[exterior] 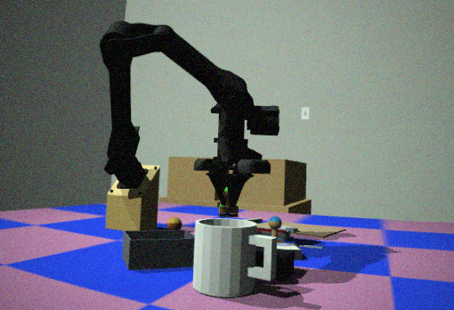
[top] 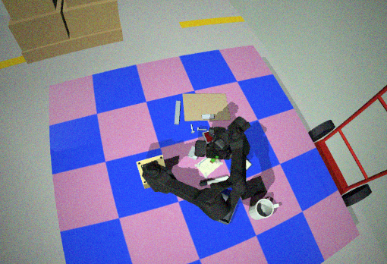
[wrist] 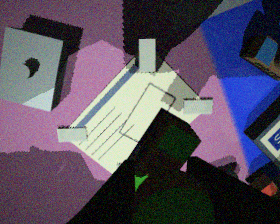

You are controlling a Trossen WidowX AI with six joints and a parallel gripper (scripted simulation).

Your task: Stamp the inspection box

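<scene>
Now: the white card 8 cm below my gripper tip and 1 cm behind it. Round my gripper tip: marker (8 cm to the right, 7 cm below, 4 cm behind); blue-knobbed stamp (10 cm ahead, 6 cm below); green-knobbed PASS stamp (right at my gripper tip).
</scene>
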